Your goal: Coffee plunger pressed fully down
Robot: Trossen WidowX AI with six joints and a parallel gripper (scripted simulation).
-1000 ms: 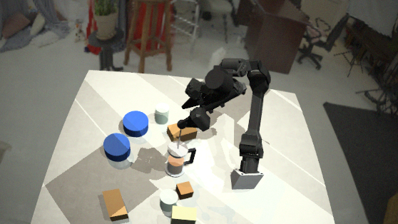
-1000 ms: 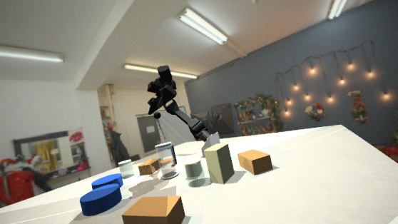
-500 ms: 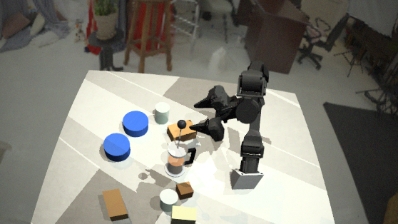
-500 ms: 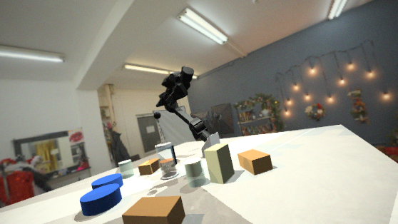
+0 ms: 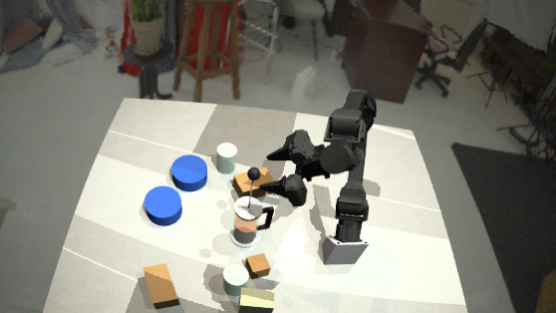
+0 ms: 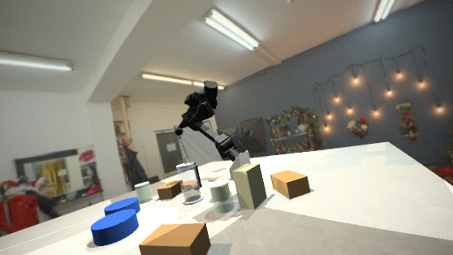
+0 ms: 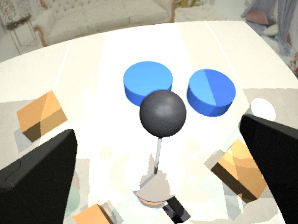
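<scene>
Now: gripper tip 15 cm above the coffee press and 1 cm to the left of it. From my gripper tip the other things lie so: yellowish block (24 cm to the left, 23 cm below, 3 cm ahead).
</scene>
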